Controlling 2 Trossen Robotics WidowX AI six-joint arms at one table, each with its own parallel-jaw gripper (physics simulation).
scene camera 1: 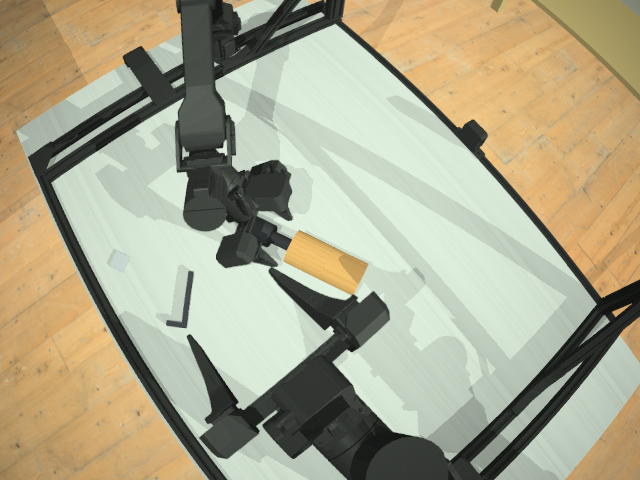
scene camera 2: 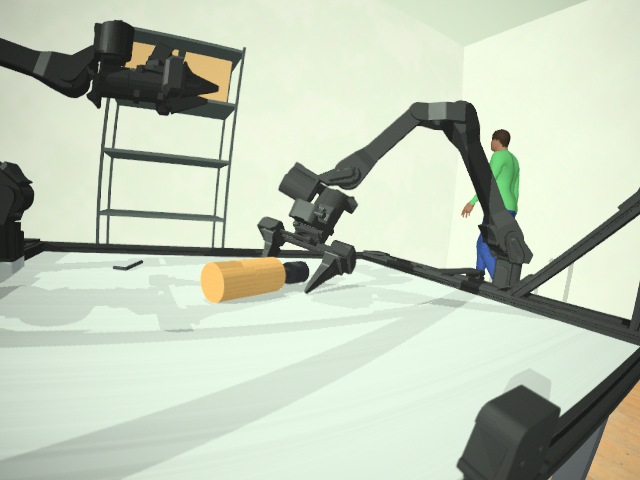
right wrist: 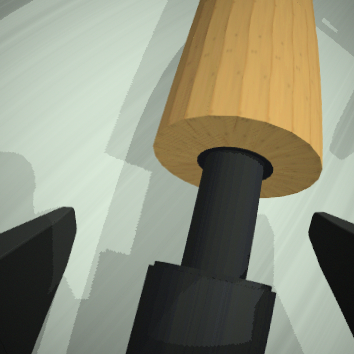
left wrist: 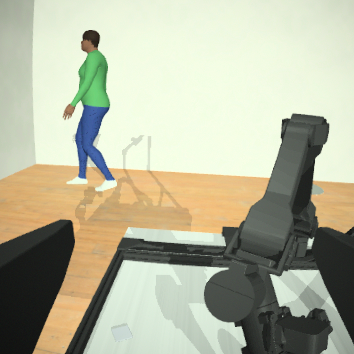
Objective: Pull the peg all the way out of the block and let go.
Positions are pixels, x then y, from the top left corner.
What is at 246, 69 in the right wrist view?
A wooden cylinder block.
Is my left gripper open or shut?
Open.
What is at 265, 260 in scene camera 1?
My right gripper.
